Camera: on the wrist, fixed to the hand. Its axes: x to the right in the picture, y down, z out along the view.
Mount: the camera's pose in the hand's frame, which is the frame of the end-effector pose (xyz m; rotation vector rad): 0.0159 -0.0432 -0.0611 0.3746 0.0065 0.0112
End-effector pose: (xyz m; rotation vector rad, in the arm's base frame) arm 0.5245 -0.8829 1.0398 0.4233 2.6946 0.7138
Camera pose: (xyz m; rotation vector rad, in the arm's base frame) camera 0.4785 -0.9390 1.0641 0.5240 2.8344 0.2075
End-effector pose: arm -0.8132 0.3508 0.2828 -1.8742 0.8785 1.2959
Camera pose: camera -0.7433 0.3209 0.2909 -1.5809 1.0551 1.0464
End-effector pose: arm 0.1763 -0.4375 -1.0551 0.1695 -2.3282 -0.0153
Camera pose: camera 0.2146 -0.4798 -1.0042 0.3419 -2.3056 0.4279
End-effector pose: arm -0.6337 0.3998 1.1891 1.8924 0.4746 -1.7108
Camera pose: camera -0.6084 0.4693 1.1696 2.1503 0.1498 -1.8885
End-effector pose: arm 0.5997 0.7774 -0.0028 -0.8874 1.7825 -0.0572
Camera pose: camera 0.5698 0.7144 0.0285 -0.6067 1.7080 -0.3746
